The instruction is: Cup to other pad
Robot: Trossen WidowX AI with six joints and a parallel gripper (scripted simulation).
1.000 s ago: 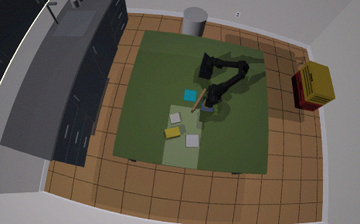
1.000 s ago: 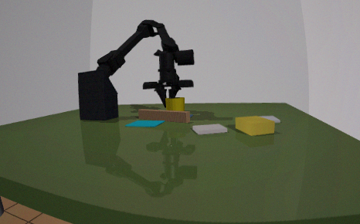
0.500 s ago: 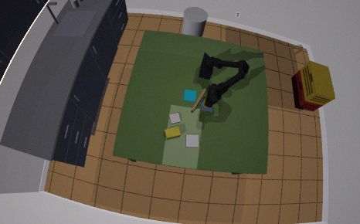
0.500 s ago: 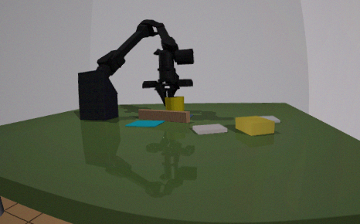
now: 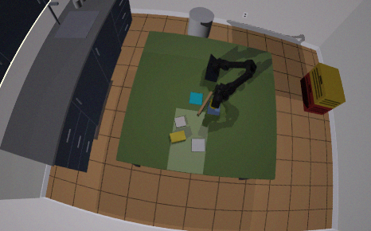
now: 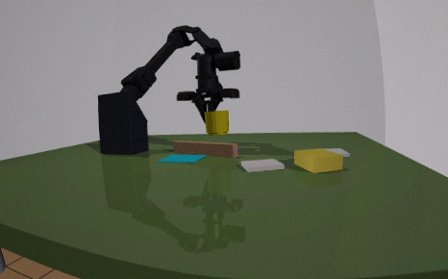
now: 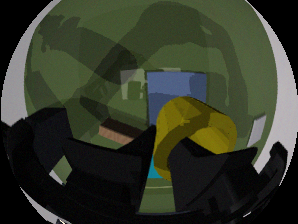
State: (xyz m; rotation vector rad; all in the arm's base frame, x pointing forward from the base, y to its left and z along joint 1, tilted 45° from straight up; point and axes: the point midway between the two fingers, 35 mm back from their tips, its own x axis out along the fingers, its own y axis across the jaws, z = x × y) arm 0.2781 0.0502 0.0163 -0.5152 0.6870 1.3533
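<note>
Right now the cyan pad is 30 mm behind my gripper tip, 150 mm to the right of it and 90 mm below it. Also, from my gripper tip: blue pad 40 mm ahead, 10 mm to the left, 90 mm below; then wooden bar 70 mm to the right, 80 mm below; then yellow cup 20 mm ahead, 10 mm to the right.
</note>
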